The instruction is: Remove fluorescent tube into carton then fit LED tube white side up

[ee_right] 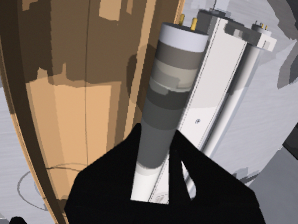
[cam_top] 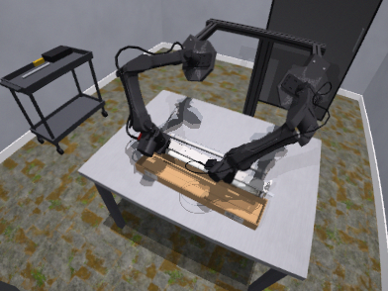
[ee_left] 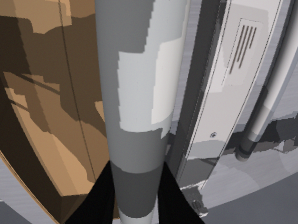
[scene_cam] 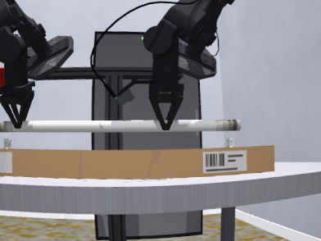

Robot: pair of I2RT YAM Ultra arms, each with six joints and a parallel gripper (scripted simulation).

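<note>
Now: left hand 12 cm to the left of the carton, 8 cm above it and 4 cm short of it. From my left hand the other things lie so: light fixture 11 cm to the right, 11 cm behind, 5 cm below; old fluorescent tube 12 cm to the right; LED tube 21 cm behind, 13 cm to the right, 9 cm below.
</note>
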